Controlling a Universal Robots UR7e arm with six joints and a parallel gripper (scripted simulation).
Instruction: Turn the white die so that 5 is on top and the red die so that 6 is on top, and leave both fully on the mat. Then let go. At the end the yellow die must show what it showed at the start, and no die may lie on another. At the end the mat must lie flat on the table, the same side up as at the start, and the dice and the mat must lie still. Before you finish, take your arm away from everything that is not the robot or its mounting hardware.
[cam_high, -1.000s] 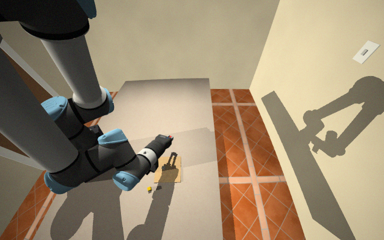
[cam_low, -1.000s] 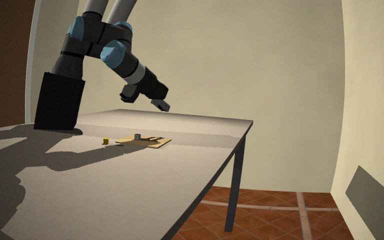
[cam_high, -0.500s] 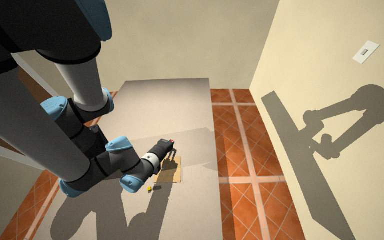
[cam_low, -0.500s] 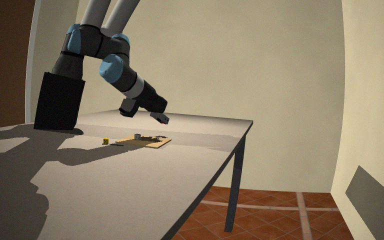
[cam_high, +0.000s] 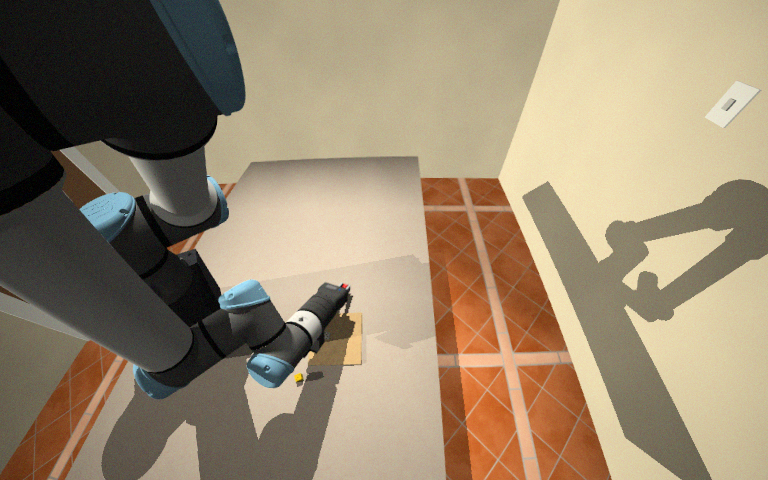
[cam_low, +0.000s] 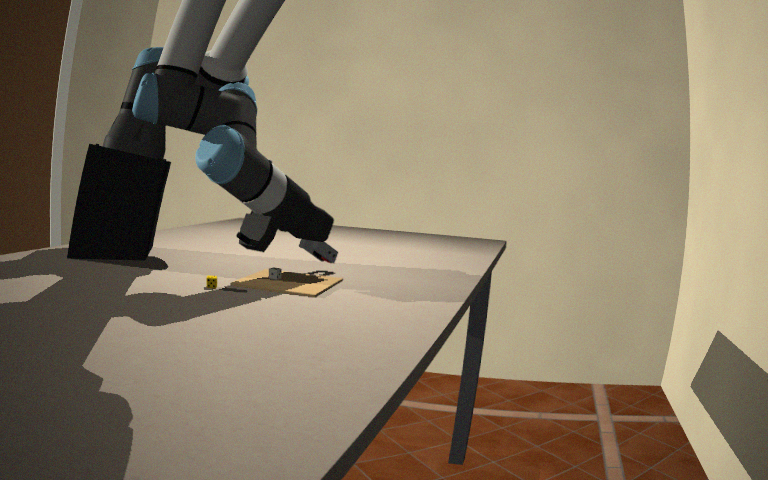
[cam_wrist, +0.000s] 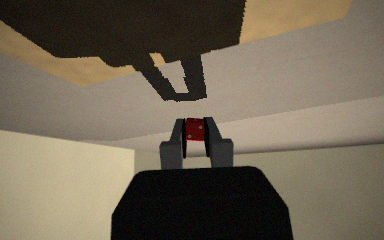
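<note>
Now: hand 10 mm to the right of the red die and 10 mm above it. Round my hand: white die 120 mm to the right, 50 mm behind, 20 mm below; yellow die 220 mm to the right, 120 mm behind, 20 mm below; tan mat 130 mm to the right, 30 mm below, 30 mm behind.
</note>
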